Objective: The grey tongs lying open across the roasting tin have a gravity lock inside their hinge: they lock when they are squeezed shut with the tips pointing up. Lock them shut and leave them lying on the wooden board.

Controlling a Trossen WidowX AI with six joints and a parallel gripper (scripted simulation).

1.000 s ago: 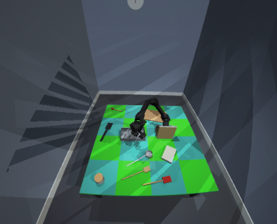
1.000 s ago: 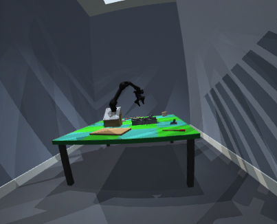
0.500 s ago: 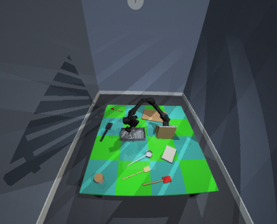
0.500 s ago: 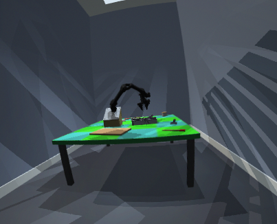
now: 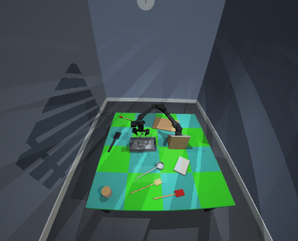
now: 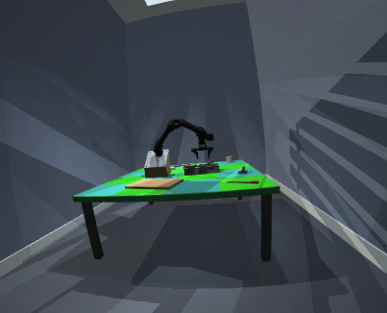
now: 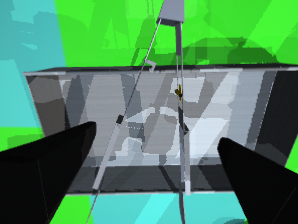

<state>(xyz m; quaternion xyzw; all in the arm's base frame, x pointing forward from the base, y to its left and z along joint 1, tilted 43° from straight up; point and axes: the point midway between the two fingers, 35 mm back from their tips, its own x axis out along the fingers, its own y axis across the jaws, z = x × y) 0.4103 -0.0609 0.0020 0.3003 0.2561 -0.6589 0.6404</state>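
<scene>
The grey roasting tin lies 9 cm below my gripper tip, 5 cm to the left of it and 2 cm behind it. Round my gripper tip: wooden board (34 cm to the right, 33 cm behind, 11 cm below); white block (45 cm behind, 30 cm to the left, 11 cm below); black spatula (33 cm ahead, 12 cm below, 1 cm to the right).
</scene>
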